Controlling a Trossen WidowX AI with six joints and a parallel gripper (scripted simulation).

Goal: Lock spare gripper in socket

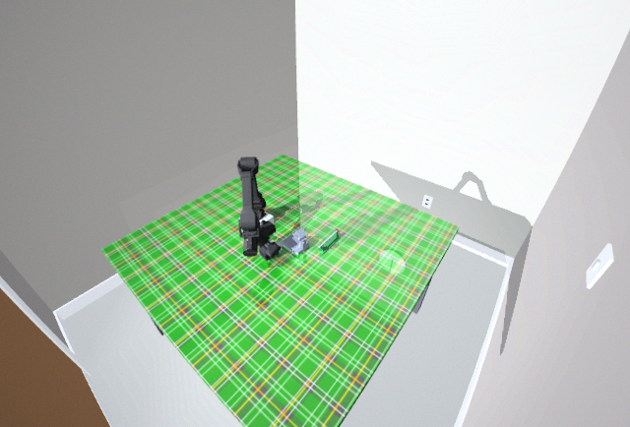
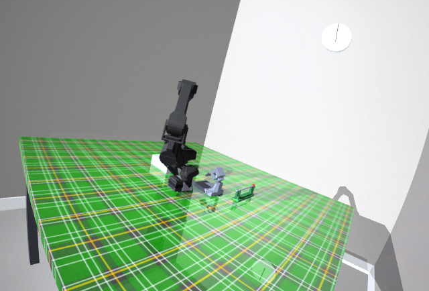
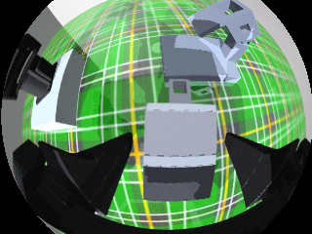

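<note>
My gripper tip is right at the spare gripper. The rest, counted from my gripper tip: light grey mount 10 cm to the left, 9 cm ahead, 3 cm above; then green u-shaped cradle 20 cm ahead, 18 cm to the left.
</note>
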